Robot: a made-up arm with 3 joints. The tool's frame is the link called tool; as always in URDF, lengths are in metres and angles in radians. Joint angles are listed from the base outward. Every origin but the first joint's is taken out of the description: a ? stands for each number. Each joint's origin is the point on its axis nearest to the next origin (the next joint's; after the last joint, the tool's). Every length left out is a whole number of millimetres.
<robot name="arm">
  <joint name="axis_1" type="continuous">
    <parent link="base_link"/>
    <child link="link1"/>
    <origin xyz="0 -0.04 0.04"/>
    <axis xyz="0 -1 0"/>
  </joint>
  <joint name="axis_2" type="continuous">
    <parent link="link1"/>
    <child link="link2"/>
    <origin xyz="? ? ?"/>
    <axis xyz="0 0 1"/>
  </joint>
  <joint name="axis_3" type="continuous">
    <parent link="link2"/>
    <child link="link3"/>
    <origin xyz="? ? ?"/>
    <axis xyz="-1 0 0"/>
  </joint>
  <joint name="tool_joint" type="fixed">
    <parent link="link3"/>
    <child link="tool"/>
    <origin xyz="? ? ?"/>
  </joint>
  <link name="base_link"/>
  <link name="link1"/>
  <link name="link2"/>
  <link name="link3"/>
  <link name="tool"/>
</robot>
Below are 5 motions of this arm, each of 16 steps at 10 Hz.
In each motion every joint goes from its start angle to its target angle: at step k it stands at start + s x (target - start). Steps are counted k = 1, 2, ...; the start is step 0. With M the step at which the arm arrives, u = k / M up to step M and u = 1 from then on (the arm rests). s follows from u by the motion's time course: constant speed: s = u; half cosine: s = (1 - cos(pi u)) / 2; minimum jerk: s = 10 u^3 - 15 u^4 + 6 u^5.
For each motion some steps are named. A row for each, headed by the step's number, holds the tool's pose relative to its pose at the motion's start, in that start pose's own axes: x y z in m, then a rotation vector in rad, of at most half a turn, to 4 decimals.
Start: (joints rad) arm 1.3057 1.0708 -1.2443
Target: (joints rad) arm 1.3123 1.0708 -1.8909
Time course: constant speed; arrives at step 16
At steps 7, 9, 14, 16:
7: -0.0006 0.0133 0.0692 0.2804 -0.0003 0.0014
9: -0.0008 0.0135 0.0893 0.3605 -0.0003 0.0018
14: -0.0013 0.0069 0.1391 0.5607 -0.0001 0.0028
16: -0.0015 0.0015 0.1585 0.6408 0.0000 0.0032

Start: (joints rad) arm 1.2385 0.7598 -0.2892
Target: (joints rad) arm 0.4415 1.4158 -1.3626
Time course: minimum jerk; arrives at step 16
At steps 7, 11, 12, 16:
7: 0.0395 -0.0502 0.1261 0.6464 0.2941 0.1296
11: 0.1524 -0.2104 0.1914 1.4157 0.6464 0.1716
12: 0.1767 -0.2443 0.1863 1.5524 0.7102 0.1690
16: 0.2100 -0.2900 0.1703 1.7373 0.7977 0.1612

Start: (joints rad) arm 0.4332 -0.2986 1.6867
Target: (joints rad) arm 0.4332 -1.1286 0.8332
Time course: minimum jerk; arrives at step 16
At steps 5, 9, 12, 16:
5: -0.0285 0.0093 0.0383 0.1533 0.1494 0.0058
9: -0.0491 0.0069 0.1388 0.5141 0.5115 -0.0757
12: -0.0288 -0.0119 0.1919 0.7288 0.7349 -0.2008
16: -0.0164 -0.0218 0.2067 0.8028 0.8135 -0.2614

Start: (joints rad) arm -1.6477 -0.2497 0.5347
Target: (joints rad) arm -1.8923 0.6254 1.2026
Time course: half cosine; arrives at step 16
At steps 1, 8, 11, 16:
1: -0.0003 -0.0004 -0.0016 -0.0070 -0.0023 0.0084
8: 0.0068 -0.0318 -0.0758 -0.3320 -0.1889 0.4152
11: 0.0343 -0.0479 -0.1090 -0.4800 -0.3523 0.6195
16: 0.0666 -0.0520 -0.1295 -0.5740 -0.5120 0.7630

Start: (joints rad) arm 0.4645 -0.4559 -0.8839
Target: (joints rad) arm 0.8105 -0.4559 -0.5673
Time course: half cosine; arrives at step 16
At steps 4, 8, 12, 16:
4: -0.0153 -0.0058 -0.0028 -0.0240 -0.0297 0.0345
8: -0.0490 -0.0226 -0.0115 -0.0818 -0.1077 0.1119
12: -0.0775 -0.0427 -0.0224 -0.1386 -0.1943 0.1805
16: -0.0877 -0.0518 -0.0274 -0.1617 -0.2324 0.2062

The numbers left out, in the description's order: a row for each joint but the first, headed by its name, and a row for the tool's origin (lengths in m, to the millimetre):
axis_2: 0.03 0 0.21
axis_3: 0.01 -0.12 0
tool: 0 0.24 -0.08

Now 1 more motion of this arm.
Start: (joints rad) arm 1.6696 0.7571 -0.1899
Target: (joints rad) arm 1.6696 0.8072 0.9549
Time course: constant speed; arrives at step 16
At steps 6, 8, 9, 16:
6: -0.0018 -0.0549 -0.0927 -0.4293 -0.0005 0.0189
8: -0.0018 -0.0814 -0.1173 -0.5724 -0.0024 0.0253
9: -0.0017 -0.0958 -0.1281 -0.6439 -0.0038 0.0284
16: 0.0023 -0.2131 -0.1717 -1.1445 -0.0198 0.0491

